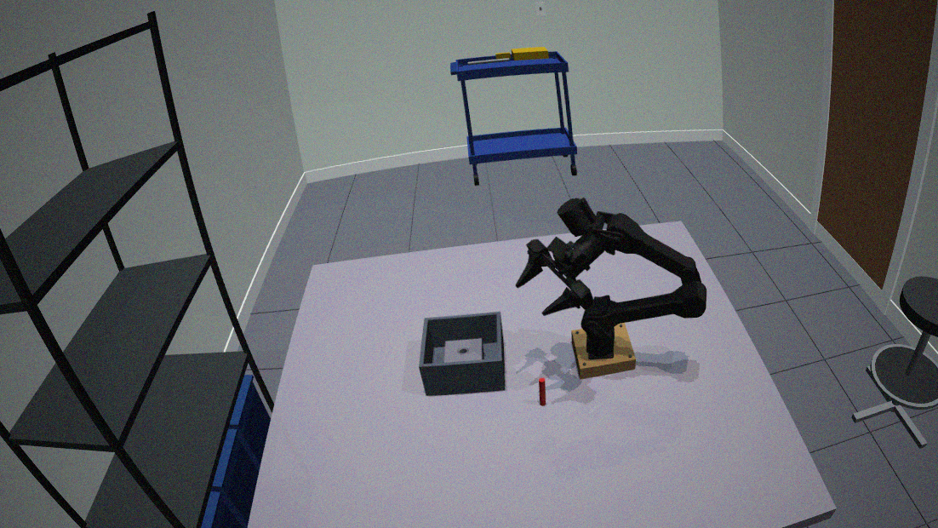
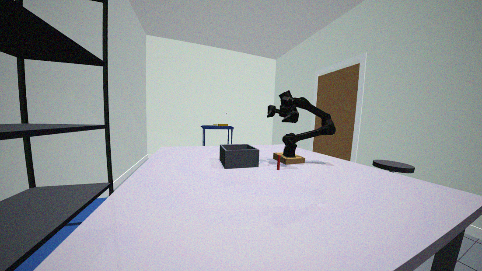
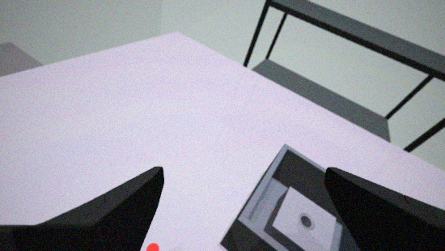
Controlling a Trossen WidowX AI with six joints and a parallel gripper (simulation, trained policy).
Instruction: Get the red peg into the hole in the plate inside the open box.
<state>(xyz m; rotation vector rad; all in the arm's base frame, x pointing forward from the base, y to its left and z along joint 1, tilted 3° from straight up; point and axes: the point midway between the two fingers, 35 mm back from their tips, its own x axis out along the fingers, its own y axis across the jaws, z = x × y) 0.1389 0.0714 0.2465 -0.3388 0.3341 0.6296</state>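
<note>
Right now the red peg is 230 mm below my gripper tip, 40 mm to the left of it and 20 mm behind it. The rest, counted from my gripper tip: light grey plate 220 mm below, 180 mm ahead, 90 mm to the right; dark grey box 240 mm below, 180 mm ahead, 90 mm to the right.
</note>
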